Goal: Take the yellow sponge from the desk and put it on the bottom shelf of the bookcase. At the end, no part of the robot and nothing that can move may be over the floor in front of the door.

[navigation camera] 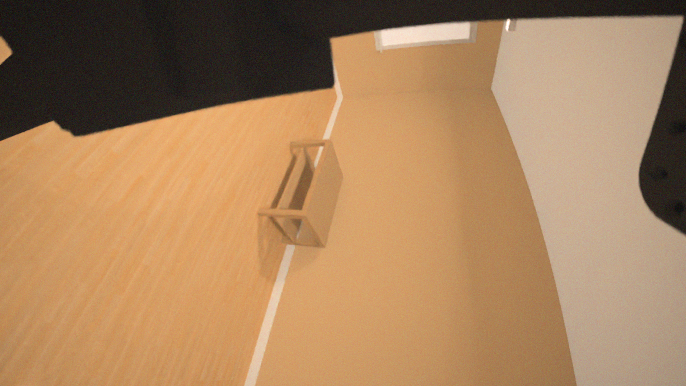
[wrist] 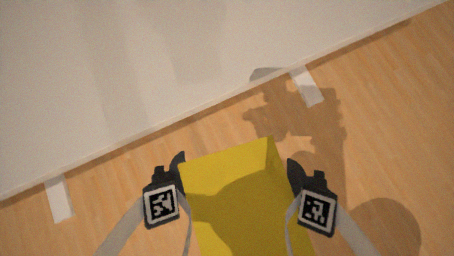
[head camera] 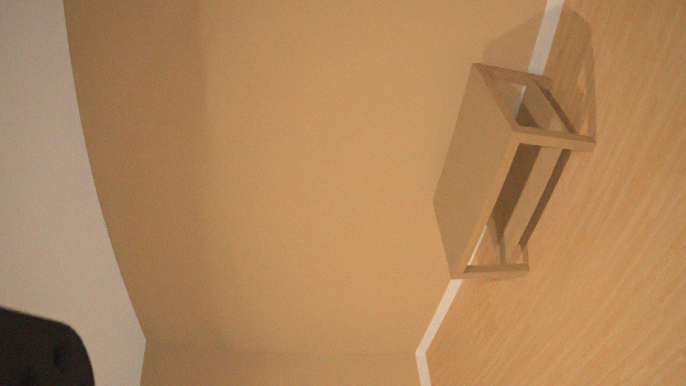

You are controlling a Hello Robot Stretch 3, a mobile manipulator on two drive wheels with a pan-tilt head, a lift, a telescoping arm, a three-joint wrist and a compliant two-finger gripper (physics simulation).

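Frame: origin at the robot's base, x back, y right, z up, level; metres.
Seen in the pictures: gripper, between the fingertips: (wrist: 237, 172).
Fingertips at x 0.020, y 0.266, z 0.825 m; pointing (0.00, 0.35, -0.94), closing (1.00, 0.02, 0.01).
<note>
A point is followed by its place in that frame.
The yellow sponge (wrist: 240, 220) {x 0.022, y 0.238, z 0.870 m} is between the two fingers of my gripper (wrist: 237, 172) {x 0.020, y 0.266, z 0.824 m} in the wrist view. The gripper is shut on it and holds it up over the wooden floor, beside the white desk (wrist: 100, 75) {x -0.181, y 0.395, z 0.721 m}. The lower part of the sponge is cut off by the view's edge. The bookcase (head camera: 462, 165) {x -0.940, y -2.063, z 0.451 m} (navigation camera: 325, 195) {x -0.890, y -1.958, z 0.451 m}, a low brown wooden unit with open sides, stands against the wall in the head and navigation views. Its bottom shelf is partly hidden by its top and frame. The door does not show in these views.
White desk feet (wrist: 59, 197) (wrist: 307, 85) stick out below the desk's edge. A tan wall (head camera: 310, 175) {x -1.032, y -2.514, z 1.125 m} (navigation camera: 415, 225) {x -1.259, y -2.094, z 1.263 m} with a white baseboard (head camera: 437, 315) {x -0.402, y -3.651, z 0.066 m} (navigation camera: 272, 305) {x -1.686, y -1.274, z 0.045 m} runs behind the bookcase. A bright window (navigation camera: 425, 34) {x 0.643, y -3.775, z 1.443 m} is at the far end. Dark robot parts cover the navigation view's top and right edge.
</note>
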